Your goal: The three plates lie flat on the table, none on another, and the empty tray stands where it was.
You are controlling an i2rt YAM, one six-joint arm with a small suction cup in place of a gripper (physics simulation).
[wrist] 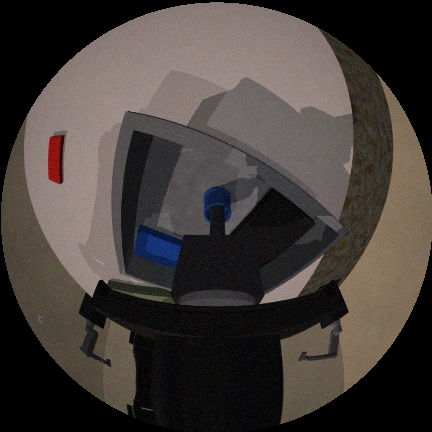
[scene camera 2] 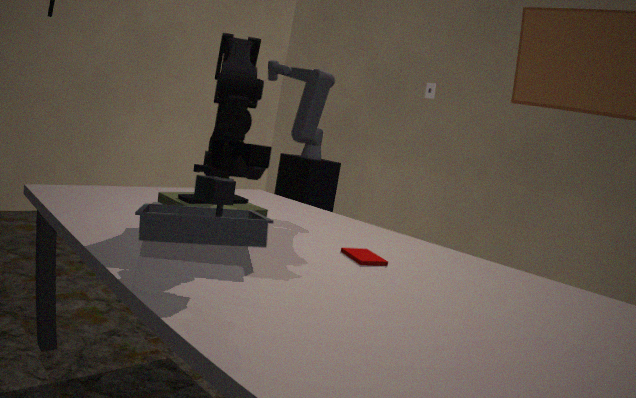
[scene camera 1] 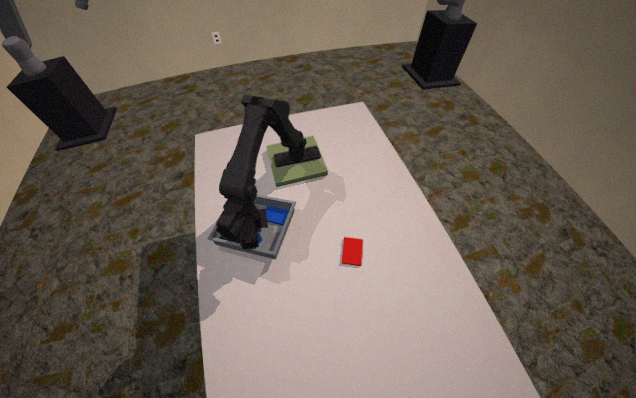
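Where they show: hand, tool point: (wrist: 216,194) (scene camera 2: 215,243) (scene camera 1: 258,240); arm's base, link origin: (scene camera 1: 297,157).
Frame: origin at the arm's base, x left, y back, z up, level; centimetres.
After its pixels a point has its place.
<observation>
My suction cup (scene camera 1: 258,239) (wrist: 217,206) @(x -21.6, y -34.8, z -0.9 cm) is inside the grey tray (scene camera 1: 285,230) @(x -11.5, y -33.9, z 0.5 cm) (scene camera 2: 200,231) @(x -27.2, y -37.8, z 2.6 cm) (wrist: 116,195) @(x -13.6, y -38.3, z 5.1 cm) and holds it by its floor. The tray hangs low over the table, a little tilted, with its shadow apart below it. A blue plate (scene camera 1: 276,215) @(x -13.6, y -26.7, z 0.0 cm) (wrist: 160,247) @(x -13.4, y -27.9, z 0.1 cm) lies in the tray near one wall. A black plate (wrist: 280,220) @(x -29.0, y -32.1, z 0.9 cm) lies in the tray beside the cup, partly behind my wrist body in the wrist view. It cannot be made out in the scene views. A red plate (scene camera 1: 352,251) @(x 9.6, y -46.8, z -1.8 cm) (scene camera 2: 364,256) @(x 8.4, y -47.6, z -1.8 cm) (wrist: 56,159) @(x 7.6, y -45.8, z -1.8 cm) lies flat on the table.
My arm's base stands on a green block (scene camera 1: 300,176) @(x -0.9, y -10.9, z -0.2 cm) (scene camera 2: 167,198) @(x -12.1, y 4.9, z -0.6 cm) behind the tray. The white table (scene camera 1: 370,325) @(x 7.4, y -71.1, z -2.8 cm) (scene camera 2: 390,320) @(x -14.1, y -70.8, z -2.8 cm) has its left edge close to the tray. Grey arms on black pedestals (scene camera 1: 442,50) (scene camera 2: 307,180) stand off the table.
</observation>
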